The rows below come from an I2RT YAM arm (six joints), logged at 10 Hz.
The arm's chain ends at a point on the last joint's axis. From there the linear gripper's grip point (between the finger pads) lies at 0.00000 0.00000 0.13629 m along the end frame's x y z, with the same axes.
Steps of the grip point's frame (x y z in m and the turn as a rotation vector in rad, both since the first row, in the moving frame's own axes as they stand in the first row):
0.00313, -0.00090, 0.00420, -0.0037, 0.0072, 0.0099
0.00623, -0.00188, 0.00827, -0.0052, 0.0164, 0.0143
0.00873, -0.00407, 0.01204, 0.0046, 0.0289, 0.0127
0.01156, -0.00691, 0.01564, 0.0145, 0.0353, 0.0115
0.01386, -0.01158, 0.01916, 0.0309, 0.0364, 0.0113
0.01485, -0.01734, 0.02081, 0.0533, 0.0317, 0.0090
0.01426, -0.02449, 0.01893, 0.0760, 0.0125, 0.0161
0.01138, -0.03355, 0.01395, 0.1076, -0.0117, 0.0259
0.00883, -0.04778, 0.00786, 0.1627, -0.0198, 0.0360
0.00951, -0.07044, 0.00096, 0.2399, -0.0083, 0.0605
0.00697, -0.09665, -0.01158, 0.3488, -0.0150, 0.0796
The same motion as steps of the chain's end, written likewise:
0.00215, -0.00141, 0.00420, -0.0037, 0.0072, 0.0099
0.00400, -0.00260, 0.00829, -0.0052, 0.0164, 0.0143
0.00479, -0.00347, 0.01210, 0.0046, 0.0289, 0.0127
0.00674, -0.00496, 0.01574, 0.0145, 0.0353, 0.0115
0.00888, -0.00740, 0.01932, 0.0309, 0.0364, 0.0113
0.01050, -0.01010, 0.02107, 0.0533, 0.0317, 0.0090
0.01247, -0.01416, 0.01933, 0.0760, 0.0125, 0.0161
0.01278, -0.01889, 0.01475, 0.1076, -0.0117, 0.0259
0.01112, -0.02566, 0.00969, 0.1627, -0.0198, 0.0360
0.00965, -0.03804, 0.00487, 0.2399, -0.0083, 0.0605
0.00710, -0.05004, -0.00336, 0.3488, -0.0150, 0.0796

